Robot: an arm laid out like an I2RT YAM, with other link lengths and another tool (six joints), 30 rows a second.
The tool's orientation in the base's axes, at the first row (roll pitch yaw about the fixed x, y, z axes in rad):
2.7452, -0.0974, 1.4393
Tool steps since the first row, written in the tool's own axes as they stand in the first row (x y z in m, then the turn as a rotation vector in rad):
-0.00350, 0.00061, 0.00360, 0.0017, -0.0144, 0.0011
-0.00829, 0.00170, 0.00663, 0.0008, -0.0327, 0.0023
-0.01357, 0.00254, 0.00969, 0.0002, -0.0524, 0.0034
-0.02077, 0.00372, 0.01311, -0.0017, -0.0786, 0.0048
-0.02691, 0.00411, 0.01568, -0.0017, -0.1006, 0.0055
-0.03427, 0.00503, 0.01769, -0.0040, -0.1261, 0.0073
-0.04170, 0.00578, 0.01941, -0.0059, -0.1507, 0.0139
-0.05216, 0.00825, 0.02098, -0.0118, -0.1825, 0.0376
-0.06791, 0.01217, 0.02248, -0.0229, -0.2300, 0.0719
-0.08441, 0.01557, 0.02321, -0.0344, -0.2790, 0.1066
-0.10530, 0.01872, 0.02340, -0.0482, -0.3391, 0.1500
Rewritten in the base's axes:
0.00152, -0.00341, -0.00341, -0.0124, 0.0040, -0.0064
0.00308, -0.00819, -0.00624, -0.0287, 0.0060, -0.0146
0.00436, -0.01342, -0.00924, -0.0463, 0.0086, -0.0232
0.00585, -0.02058, -0.01263, -0.0698, 0.0109, -0.0348
0.00641, -0.02660, -0.01543, -0.0896, 0.0144, -0.0439
0.00708, -0.03393, -0.01764, -0.1123, 0.0163, -0.0555
0.00747, -0.04131, -0.01965, -0.1324, 0.0185, -0.0712
0.00897, -0.05197, -0.02116, -0.1527, 0.0187, -0.1058
0.01108, -0.06807, -0.02257, -0.1838, 0.0165, -0.1566
0.01230, -0.08486, -0.02353, -0.2162, 0.0143, -0.2084
0.01252, -0.10596, -0.02453, -0.2555, 0.0118, -0.2727

